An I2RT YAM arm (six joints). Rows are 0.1 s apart.
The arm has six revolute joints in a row. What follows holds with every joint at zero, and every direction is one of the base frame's. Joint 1 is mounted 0.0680 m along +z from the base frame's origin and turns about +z. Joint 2 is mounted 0.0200 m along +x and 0.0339 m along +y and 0.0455 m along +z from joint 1 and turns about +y. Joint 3 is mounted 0.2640 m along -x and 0.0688 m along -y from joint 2 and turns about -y. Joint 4 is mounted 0.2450 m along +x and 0.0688 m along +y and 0.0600 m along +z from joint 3 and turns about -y. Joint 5 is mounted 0.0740 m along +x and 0.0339 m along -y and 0.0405 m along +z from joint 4 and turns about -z. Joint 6 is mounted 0.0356 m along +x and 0.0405 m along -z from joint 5 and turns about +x. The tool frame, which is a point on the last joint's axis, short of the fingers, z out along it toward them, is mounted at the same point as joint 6; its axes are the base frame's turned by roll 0.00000, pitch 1.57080 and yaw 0.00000 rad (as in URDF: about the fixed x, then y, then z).
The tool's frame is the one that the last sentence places.
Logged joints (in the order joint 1, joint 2, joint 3, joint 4, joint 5, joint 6), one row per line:
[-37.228 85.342 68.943 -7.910 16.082 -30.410]
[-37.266 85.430 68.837 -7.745 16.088 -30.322]
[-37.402 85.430 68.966 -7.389 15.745 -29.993]
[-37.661 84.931 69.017 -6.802 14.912 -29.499]
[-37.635 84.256 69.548 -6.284 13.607 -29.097]
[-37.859 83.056 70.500 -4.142 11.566 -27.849]
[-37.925 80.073 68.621 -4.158 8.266 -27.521]
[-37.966 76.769 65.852 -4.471 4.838 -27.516]
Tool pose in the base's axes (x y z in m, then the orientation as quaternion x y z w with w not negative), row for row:
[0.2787 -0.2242 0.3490 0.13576 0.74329 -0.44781 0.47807]
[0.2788 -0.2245 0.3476 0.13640 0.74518 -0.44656 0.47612]
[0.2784 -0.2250 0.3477 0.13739 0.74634 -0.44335 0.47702]
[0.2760 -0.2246 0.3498 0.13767 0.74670 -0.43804 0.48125]
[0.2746 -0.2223 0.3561 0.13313 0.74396 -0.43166 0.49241]
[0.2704 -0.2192 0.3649 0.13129 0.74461 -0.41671 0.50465]
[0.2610 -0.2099 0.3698 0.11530 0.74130 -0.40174 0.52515]
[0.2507 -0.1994 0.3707 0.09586 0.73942 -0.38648 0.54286]
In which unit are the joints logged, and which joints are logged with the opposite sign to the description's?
The joints are logged in degrees. Opposite sign: joint 4.
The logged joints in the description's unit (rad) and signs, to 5 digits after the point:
[-0.64975 1.48950 1.20328 0.13806 0.28068 -0.53075]
[-0.65041 1.49103 1.20143 0.13518 0.28079 -0.52922]
[-0.65279 1.49103 1.20368 0.12896 0.27480 -0.52348]
[-0.65731 1.48233 1.20457 0.11872 0.26026 -0.51485]
[-0.65685 1.47054 1.21384 0.10968 0.23749 -0.50784]
[-0.66076 1.44960 1.23046 0.07229 0.20186 -0.48606]
[-0.66192 1.39754 1.19766 0.07257 0.14427 -0.48033]
[-0.66263 1.33987 1.14933 0.07803 0.08444 -0.48024]

